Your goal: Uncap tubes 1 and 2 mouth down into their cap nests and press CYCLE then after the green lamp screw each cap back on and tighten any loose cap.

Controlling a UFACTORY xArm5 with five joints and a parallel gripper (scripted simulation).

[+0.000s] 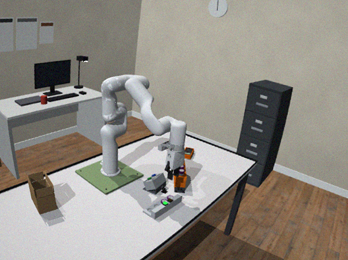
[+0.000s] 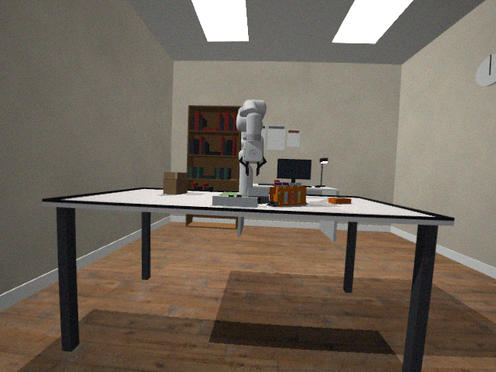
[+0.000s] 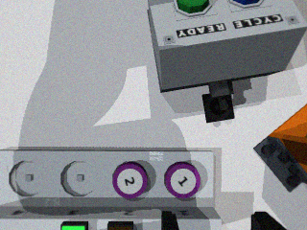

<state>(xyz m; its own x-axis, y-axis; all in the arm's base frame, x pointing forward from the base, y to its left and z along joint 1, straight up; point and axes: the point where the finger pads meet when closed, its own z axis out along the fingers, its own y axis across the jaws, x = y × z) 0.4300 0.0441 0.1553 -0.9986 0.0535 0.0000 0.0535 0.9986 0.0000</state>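
The purple cap marked 1 lies 16 cm below my hand. Round my hand: grey key housing: 14 cm behind, 3 cm to the left, 12 cm below; purple cap marked 2: 5 cm to the right, 16 cm below; cap 4: 3 cm behind, 14 cm to the left, 5 cm below.
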